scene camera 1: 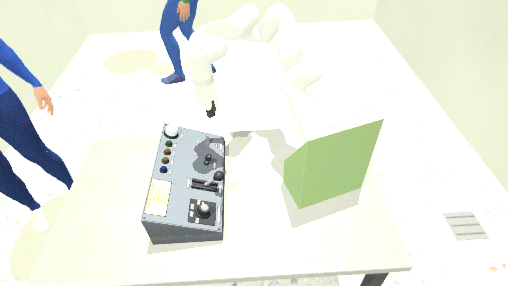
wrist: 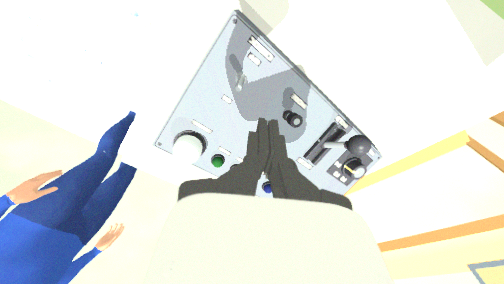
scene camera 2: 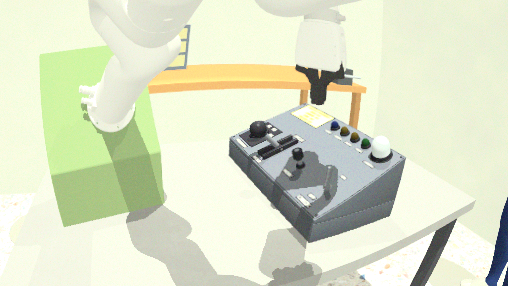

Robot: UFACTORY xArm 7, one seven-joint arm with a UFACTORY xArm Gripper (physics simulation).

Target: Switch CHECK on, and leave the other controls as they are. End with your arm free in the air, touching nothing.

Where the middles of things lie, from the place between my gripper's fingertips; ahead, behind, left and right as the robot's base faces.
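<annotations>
Grey console (scene camera 2: 366,175): 160 mm below my hand, 140 mm to the left of it and 140 mm ahead of it.
</annotations>
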